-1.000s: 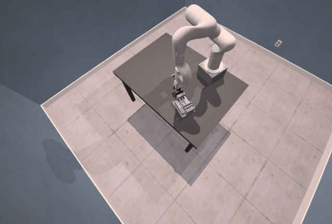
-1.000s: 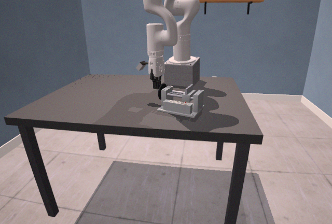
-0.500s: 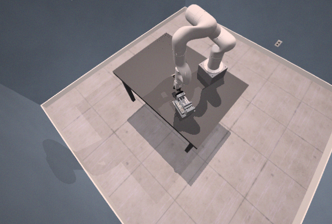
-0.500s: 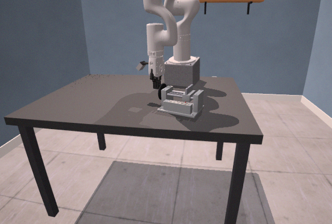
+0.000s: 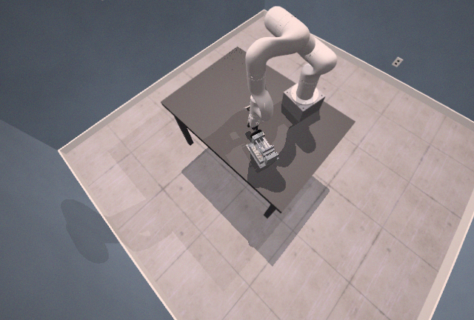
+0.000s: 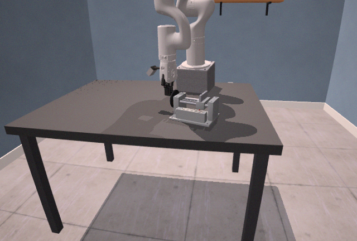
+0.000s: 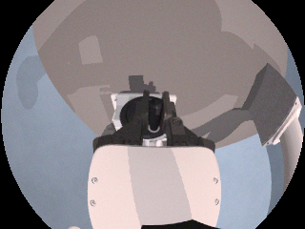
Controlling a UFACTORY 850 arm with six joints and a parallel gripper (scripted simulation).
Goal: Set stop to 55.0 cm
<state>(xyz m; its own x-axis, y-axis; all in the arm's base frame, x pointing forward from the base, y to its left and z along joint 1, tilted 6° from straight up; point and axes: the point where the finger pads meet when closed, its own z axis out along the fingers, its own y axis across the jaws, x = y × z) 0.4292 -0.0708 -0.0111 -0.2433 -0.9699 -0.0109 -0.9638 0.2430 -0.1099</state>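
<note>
The dark handle lies 1 cm to the left of my hand. From my hand the other things lie so: black handwheel: 1 cm ahead, 2 cm to the left, 1 cm below; grey stop fixture: 7 cm ahead, 18 cm to the left, 2 cm below.
</note>
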